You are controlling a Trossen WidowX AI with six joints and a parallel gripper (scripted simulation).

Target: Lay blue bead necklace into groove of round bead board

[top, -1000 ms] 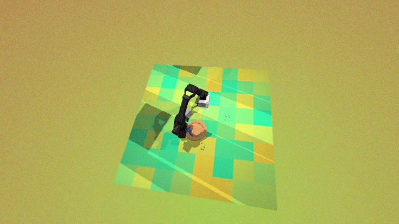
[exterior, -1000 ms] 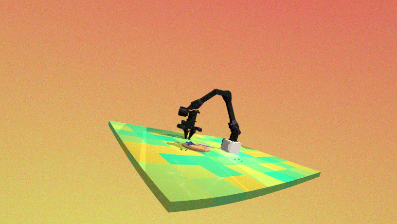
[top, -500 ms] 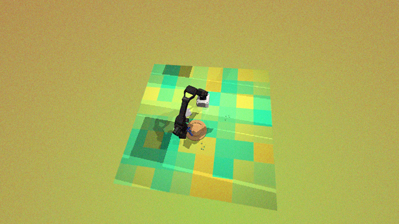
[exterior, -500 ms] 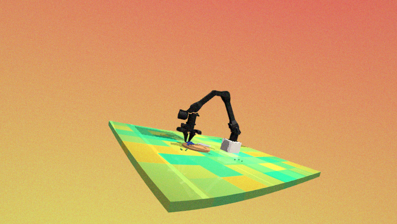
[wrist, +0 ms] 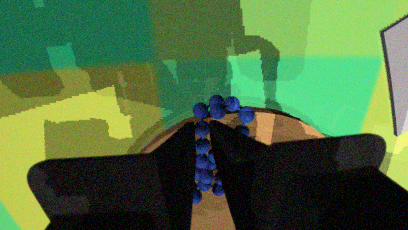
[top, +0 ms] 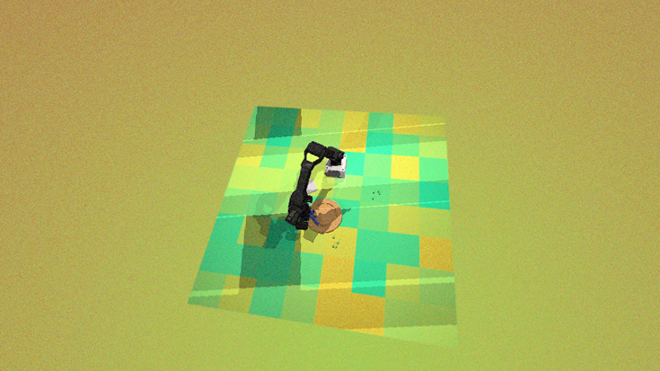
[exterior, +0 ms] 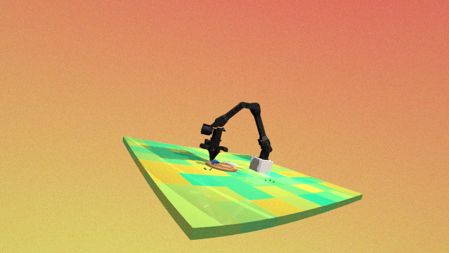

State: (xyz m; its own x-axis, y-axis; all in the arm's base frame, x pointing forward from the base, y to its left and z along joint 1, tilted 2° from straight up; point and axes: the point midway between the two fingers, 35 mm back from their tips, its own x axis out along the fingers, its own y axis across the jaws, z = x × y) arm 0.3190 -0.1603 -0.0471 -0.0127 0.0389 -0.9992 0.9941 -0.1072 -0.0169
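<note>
The round bead board lies 10 mm behind my gripper tip, 100 mm to the left of it and 10 mm below it. Also, from my gripper tip: flat grey piece 190 mm behind, 10 mm to the right, 10 mm below.
</note>
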